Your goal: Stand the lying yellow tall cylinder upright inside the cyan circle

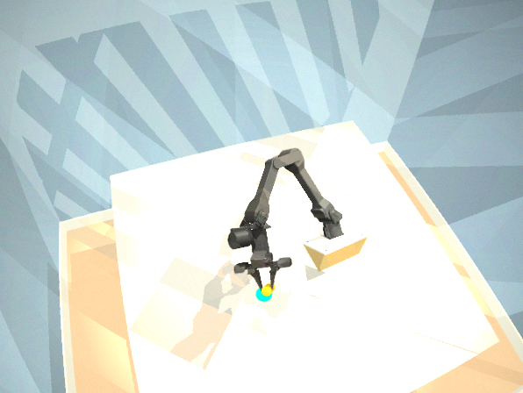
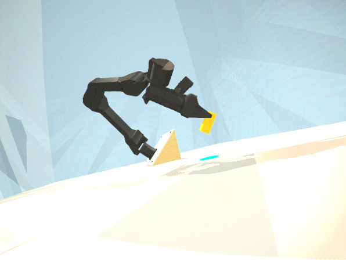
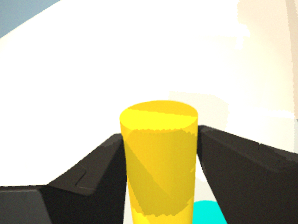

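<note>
Now: gripper tip 10 mm past the cyan circle, 40 mm to the left of it and 120 mm above it. Round my gripper tip: yellow cylinder 10 mm behind, 10 mm to the right, 20 mm below.
</note>
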